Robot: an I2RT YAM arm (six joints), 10 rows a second.
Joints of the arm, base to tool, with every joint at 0 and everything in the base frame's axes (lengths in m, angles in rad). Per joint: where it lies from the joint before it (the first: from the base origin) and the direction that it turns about. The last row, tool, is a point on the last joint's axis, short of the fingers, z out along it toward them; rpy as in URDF.
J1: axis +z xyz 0 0 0.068
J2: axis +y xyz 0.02 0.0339 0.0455
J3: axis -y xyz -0.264 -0.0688 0
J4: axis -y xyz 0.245 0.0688 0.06
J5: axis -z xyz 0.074 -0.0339 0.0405
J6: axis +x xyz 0.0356 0 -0.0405
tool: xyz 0 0 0 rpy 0 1.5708 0
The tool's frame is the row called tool.
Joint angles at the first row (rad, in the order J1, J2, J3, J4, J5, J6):
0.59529, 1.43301, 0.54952, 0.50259, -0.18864, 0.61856
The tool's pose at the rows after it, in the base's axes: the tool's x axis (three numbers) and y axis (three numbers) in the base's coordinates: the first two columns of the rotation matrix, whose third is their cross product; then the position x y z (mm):
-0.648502 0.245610 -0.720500 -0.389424 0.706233 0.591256 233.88 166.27 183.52
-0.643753 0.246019 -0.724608 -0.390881 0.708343 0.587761 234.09 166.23 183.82
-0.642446 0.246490 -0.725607 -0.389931 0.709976 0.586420 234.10 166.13 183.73
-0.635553 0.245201 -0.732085 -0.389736 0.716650 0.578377 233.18 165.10 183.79
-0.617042 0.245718 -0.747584 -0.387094 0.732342 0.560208 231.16 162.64 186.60
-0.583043 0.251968 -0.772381 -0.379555 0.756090 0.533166 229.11 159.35 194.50
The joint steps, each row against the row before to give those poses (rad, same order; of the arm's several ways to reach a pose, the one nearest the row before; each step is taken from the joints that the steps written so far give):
0.00002, -0.00001, 0.00001, 0.00342, 0.00460, -0.00380
-0.00001, 0.00002, 0.00002, 0.00305, 0.00418, -0.00344
0.00002, 0.00000, -0.00042, 0.00041, 0.00269, -0.00076
-0.00001, -0.00611, -0.00497, -0.00037, 0.00952, -0.00725
-0.00002, -0.02215, -0.00611, -0.01109, 0.02554, -0.01489
0.00001, -0.03889, 0.00153, -0.02593, 0.04465, -0.02021

